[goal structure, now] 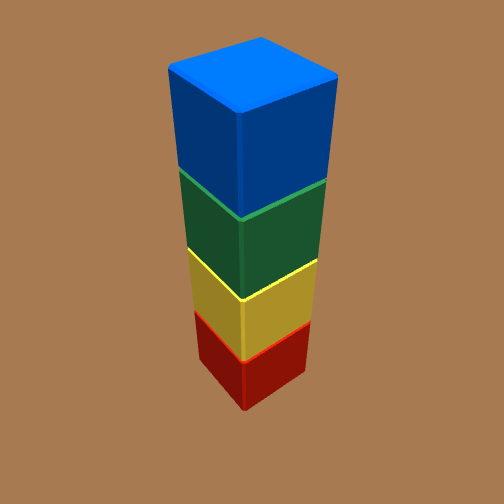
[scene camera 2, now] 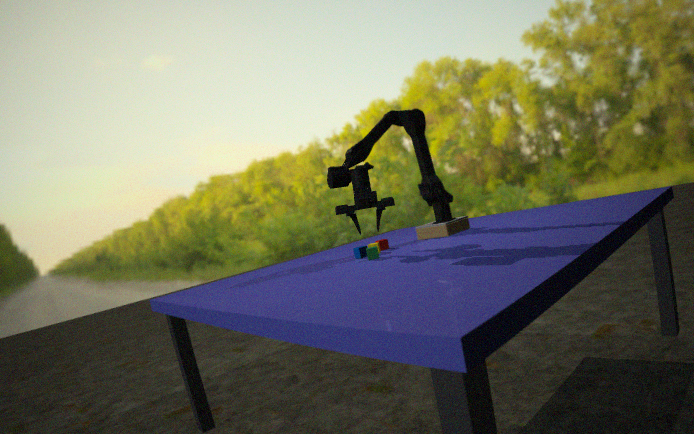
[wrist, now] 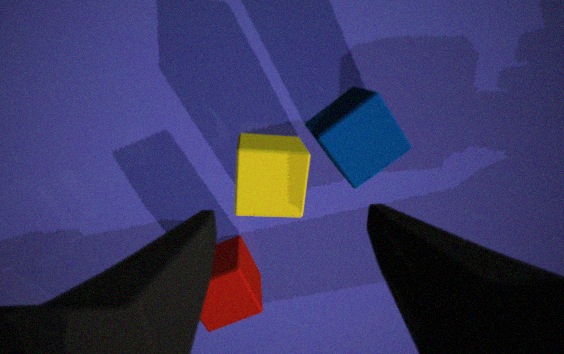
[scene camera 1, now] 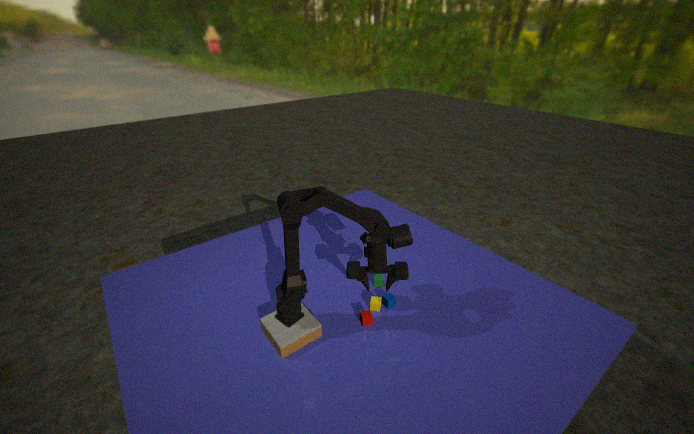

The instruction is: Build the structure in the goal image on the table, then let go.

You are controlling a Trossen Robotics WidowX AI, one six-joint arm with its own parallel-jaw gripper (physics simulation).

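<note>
My gripper (scene camera 1: 377, 290) (scene camera 2: 369, 232) (wrist: 292, 219) is open and empty, pointing down above the cubes. A yellow cube (scene camera 1: 375, 304) (scene camera 2: 374, 246) (wrist: 269, 182) lies on the table, just ahead of the space between the fingertips in the wrist view. A blue cube (scene camera 1: 389, 300) (scene camera 2: 359, 252) (wrist: 365, 140) lies turned beside it. A red cube (scene camera 1: 366, 317) (scene camera 2: 382, 244) (wrist: 232, 295) is partly hidden by the left finger in the wrist view. A green cube (scene camera 1: 378, 280) (scene camera 2: 372, 253) stands apart from the yellow one and does not show in the wrist view.
The arm's base block (scene camera 1: 291, 335) (scene camera 2: 443, 228) sits on the blue table (scene camera 1: 230, 378) (scene camera 2: 327, 307), on the red cube's side of the group. The arm arches over from the base, and its shadows fall across the table. The table's edges and legs show in the second scene view.
</note>
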